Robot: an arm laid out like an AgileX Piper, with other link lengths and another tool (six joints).
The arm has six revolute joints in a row. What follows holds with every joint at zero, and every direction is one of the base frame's. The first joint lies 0.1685 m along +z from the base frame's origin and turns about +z. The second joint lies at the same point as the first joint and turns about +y. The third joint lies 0.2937 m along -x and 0.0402 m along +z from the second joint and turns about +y. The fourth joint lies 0.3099 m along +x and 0.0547 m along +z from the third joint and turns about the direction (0.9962, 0, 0.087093). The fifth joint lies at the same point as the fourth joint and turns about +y. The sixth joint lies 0.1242 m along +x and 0.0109 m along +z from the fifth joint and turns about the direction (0.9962, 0, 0.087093). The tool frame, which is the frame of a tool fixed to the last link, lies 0.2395 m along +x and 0.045 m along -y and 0.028 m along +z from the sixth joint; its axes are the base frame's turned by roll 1.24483, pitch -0.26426 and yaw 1.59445 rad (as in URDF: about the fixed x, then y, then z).
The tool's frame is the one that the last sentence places.
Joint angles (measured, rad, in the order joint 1, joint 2, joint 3, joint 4, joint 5, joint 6), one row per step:
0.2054, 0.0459, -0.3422, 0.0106, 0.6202, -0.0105
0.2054, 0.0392, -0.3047, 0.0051, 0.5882, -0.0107
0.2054, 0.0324, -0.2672, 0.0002, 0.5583, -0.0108
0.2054, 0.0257, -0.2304, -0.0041, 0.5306, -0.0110
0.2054, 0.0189, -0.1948, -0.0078, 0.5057, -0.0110
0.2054, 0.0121, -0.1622, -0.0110, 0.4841, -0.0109
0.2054, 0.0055, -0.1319, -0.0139, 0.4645, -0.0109
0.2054, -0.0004, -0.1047, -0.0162, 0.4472, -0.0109
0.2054, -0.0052, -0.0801, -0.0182, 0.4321, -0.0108
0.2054, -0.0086, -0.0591, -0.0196, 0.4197, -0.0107
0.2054, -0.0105, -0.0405, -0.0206, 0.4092, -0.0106
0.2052, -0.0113, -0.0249, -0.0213, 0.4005, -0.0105
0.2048, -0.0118, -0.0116, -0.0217, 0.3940, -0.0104
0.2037, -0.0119, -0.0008, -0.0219, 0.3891, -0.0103
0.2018, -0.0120, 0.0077, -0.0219, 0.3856, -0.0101
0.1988, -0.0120, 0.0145, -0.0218, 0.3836, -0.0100
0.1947, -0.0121, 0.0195, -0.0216, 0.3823, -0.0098
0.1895, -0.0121, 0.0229, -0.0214, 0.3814, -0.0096
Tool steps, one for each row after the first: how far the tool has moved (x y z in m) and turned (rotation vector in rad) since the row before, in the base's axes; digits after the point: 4 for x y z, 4 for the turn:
0.0041, -0.0004, -0.0100, -0.0049, -0.0022, -0.0022
0.0036, -0.0002, -0.0109, -0.0048, -0.0002, -0.0017
0.0032, -0.0001, -0.0114, -0.0047, 0.0015, -0.0012
0.0026, -0.0001, -0.0117, -0.0043, 0.0031, -0.0009
0.0021, 0.0000, -0.0110, -0.0038, 0.0035, -0.0006
0.0017, 0.0000, -0.0104, -0.0037, 0.0034, -0.0004
0.0014, 0.0000, -0.0095, -0.0031, 0.0034, -0.0002
0.0011, 0.0000, -0.0090, -0.0028, 0.0042, -0.0001
0.0008, 0.0000, -0.0081, -0.0024, 0.0048, 0.0000
0.0006, 0.0001, -0.0078, -0.0022, 0.0059, 0.0000
0.0004, 0.0000, -0.0069, -0.0019, 0.0058, -0.0001
0.0002, -0.0001, -0.0063, -0.0016, 0.0061, -0.0003
0.0001, -0.0004, -0.0054, -0.0013, 0.0057, -0.0010
0.0001, -0.0007, -0.0044, -0.0008, 0.0048, -0.0019
0.0000, -0.0011, -0.0038, -0.0008, 0.0047, -0.0030
0.0000, -0.0015, -0.0028, -0.0003, 0.0036, -0.0041
0.0000, -0.0019, -0.0020, -0.0001, 0.0025, -0.0052

